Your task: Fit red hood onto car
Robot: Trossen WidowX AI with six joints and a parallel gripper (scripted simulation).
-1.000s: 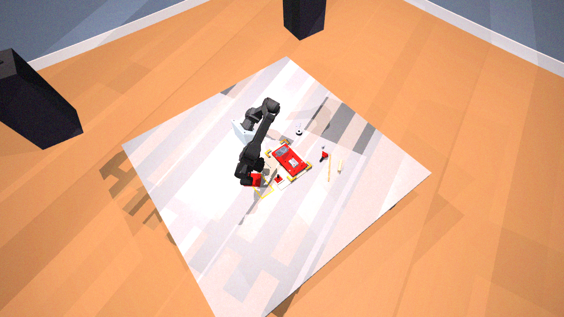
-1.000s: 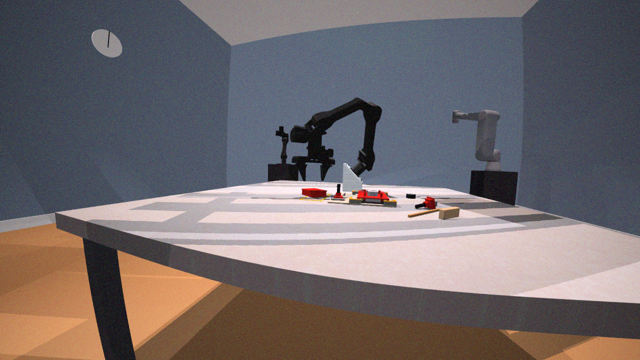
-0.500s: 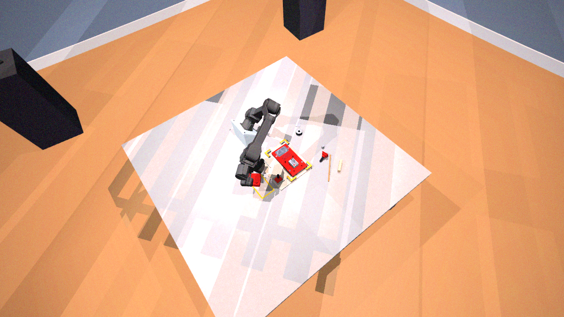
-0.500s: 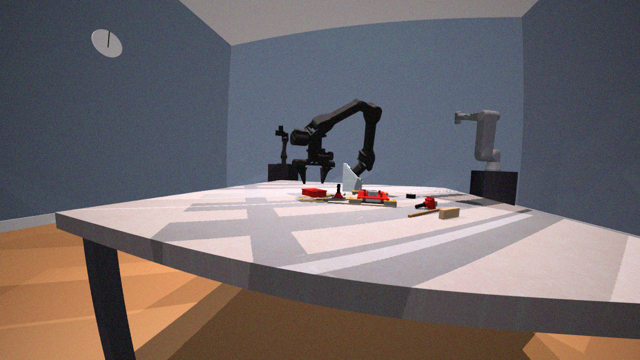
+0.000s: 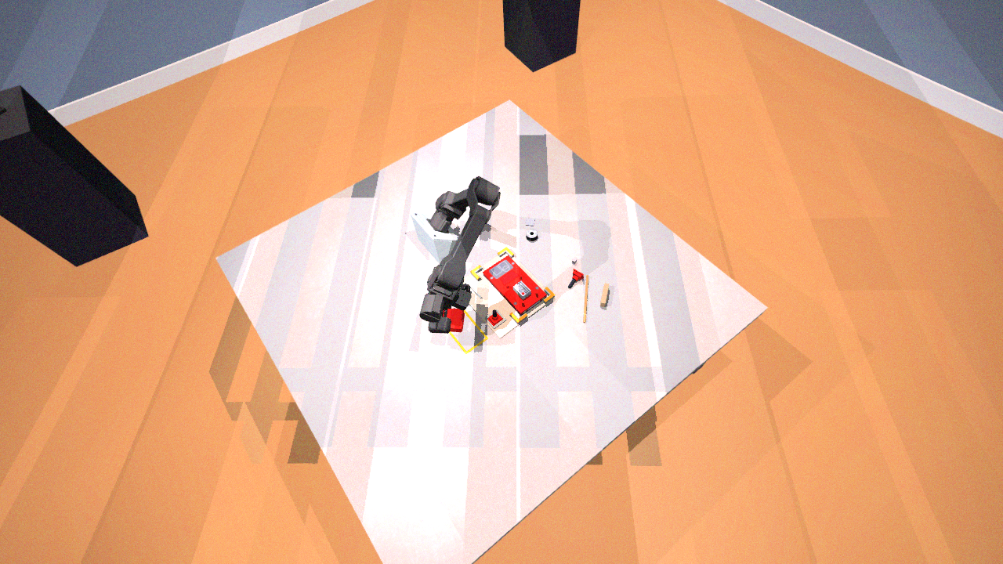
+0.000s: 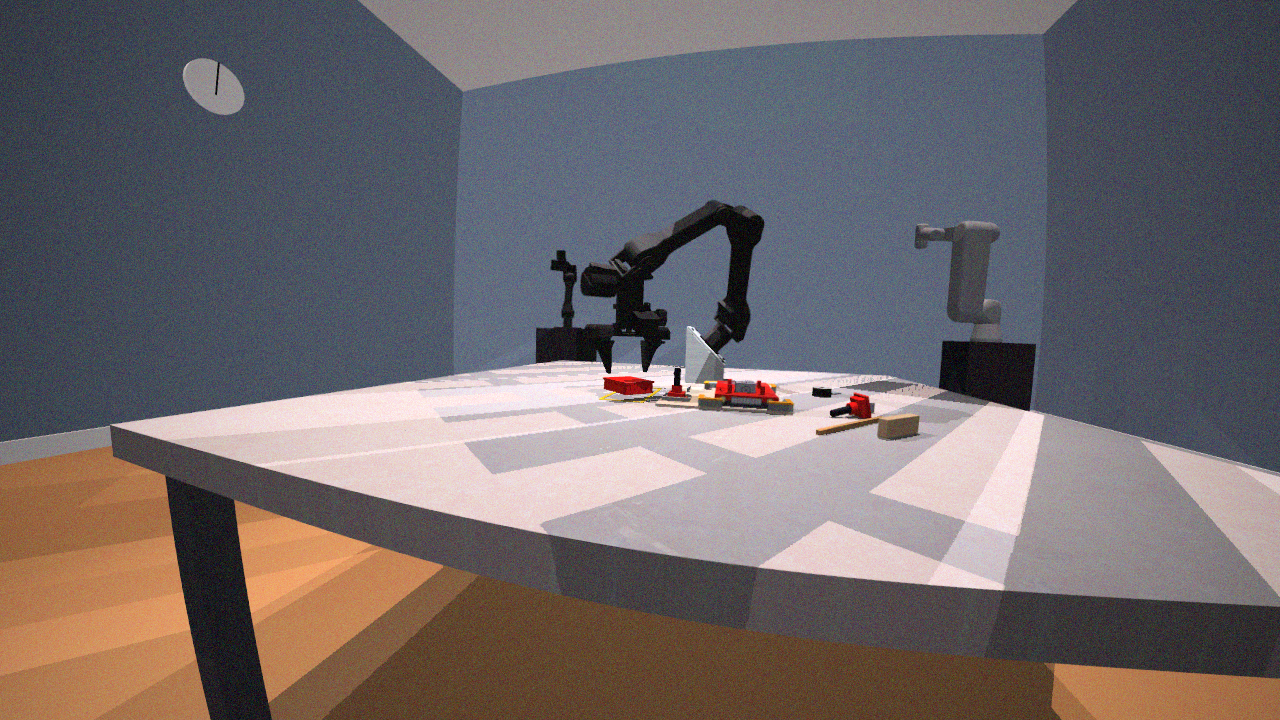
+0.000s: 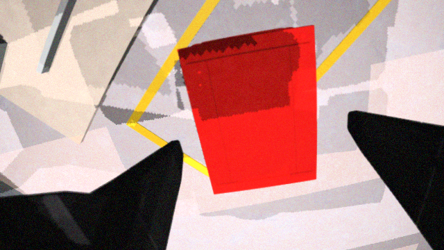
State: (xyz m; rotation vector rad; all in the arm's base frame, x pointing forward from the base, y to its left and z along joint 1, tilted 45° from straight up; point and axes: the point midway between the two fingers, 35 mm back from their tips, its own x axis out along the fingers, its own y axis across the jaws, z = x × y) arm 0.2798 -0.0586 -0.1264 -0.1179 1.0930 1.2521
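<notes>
Right now my gripper tip is 20 mm above the red hood. From my gripper tip the other things lie so: thin wooden stick: 170 mm ahead, 410 mm to the left, 40 mm below; then small wooden block: 200 mm ahead, 460 mm to the left, 30 mm below.
</notes>
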